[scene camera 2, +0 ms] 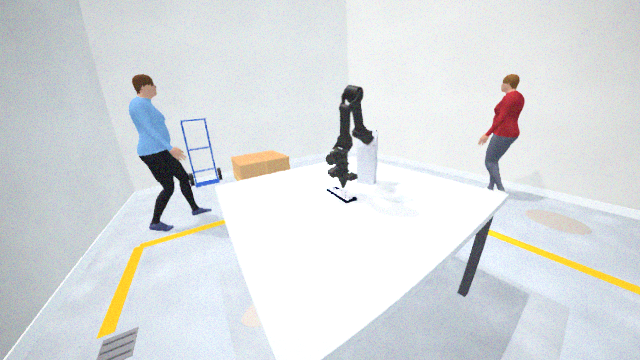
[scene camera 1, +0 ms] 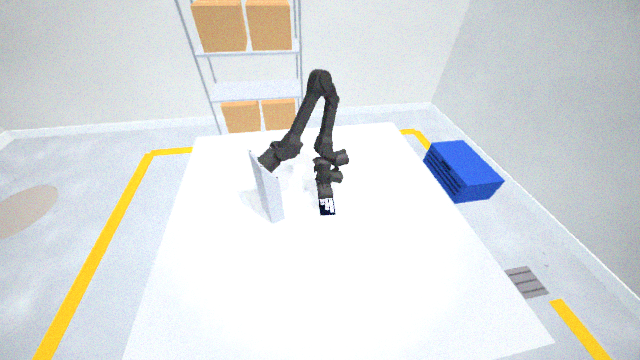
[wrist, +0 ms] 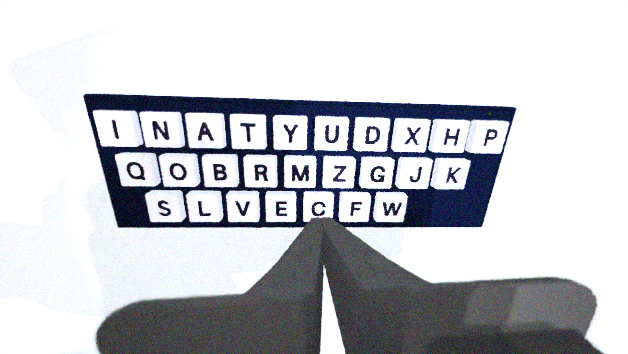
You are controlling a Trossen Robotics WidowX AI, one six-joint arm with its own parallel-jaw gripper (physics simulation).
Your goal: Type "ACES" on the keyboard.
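Note:
The dark blue keyboard lies flat on the white table, with white lettered keys in three rows. The A key is in the top row. The S key, E key and C key are in the bottom row. My gripper is shut and empty, pointing down at the keyboard. In the wrist view its tips overlap the lower edge of the C key, whose letter shows. Contact or height above the key cannot be told.
An upright white panel stands beside the arm's base. Off the table are a blue box, a shelf rack, cardboard boxes, a person in blue and a person in red.

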